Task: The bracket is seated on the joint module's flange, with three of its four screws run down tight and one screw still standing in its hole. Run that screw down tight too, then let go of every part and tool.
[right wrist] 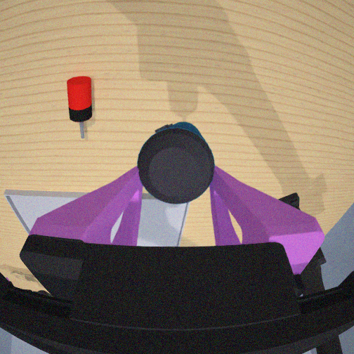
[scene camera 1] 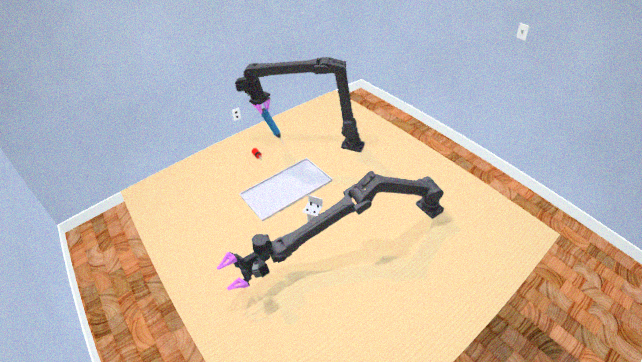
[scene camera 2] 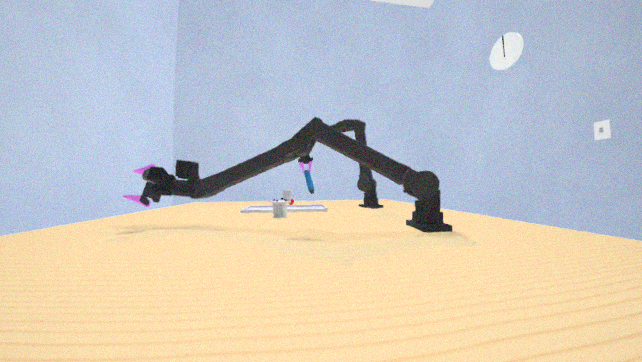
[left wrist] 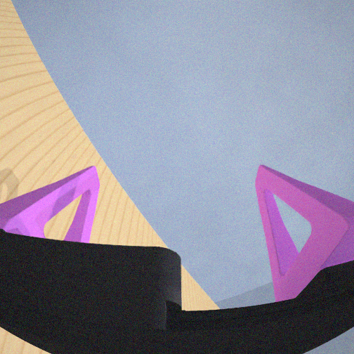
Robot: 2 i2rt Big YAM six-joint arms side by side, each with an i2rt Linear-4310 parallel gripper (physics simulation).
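Frame: origin at the left arm's base, x right, y ahead, z up, level; metres.
Seen in the pictures: left gripper, between the fingertips: [scene camera 1: 222,279] [scene camera 2: 129,183]; right gripper, between the fingertips: [scene camera 1: 264,112] [scene camera 2: 307,172]; left arm's base, origin of its link: [scene camera 1: 429,207] [scene camera 2: 427,227]; right arm's base, origin of its link: [scene camera 1: 353,146] [scene camera 2: 370,207].
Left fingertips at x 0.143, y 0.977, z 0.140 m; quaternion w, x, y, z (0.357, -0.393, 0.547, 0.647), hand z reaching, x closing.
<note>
Pixels of each thing's top centre, then the offset from my left fingertips to it.
- light grey joint module, centre of its top: [scene camera 2: 279,201] dx +0.146, dy -0.505, dz -0.076 m
- black screwdriver, centre of its top: [scene camera 1: 257,152] dx +0.692, dy -0.514, dz -0.106 m
The white bracket [scene camera 1: 314,202] sits on the light grey joint module [scene camera 2: 280,210], with dark screw heads on it. Which screw stands higher I cannot tell. My right gripper [scene camera 1: 262,109] [scene camera 2: 306,169] [right wrist: 175,175] is shut on a blue power screwdriver [scene camera 1: 271,123] [scene camera 2: 309,182] [right wrist: 192,128], held by its dark back end. The tool hangs tilted, tip down, above the table behind the tray, apart from the bracket. My left gripper [scene camera 1: 227,274] [scene camera 2: 134,185] [left wrist: 177,174] is open and empty, off to the left in both scene views, well apart from the bracket.
A white tray [scene camera 1: 252,206] [scene camera 2: 246,211] lies behind the joint module. A small red and black screwdriver [scene camera 1: 256,153] [right wrist: 80,95] lies on the table beyond the tray. My left arm [scene camera 1: 320,224] stretches across the table just in front of the joint module and partly hides it.
</note>
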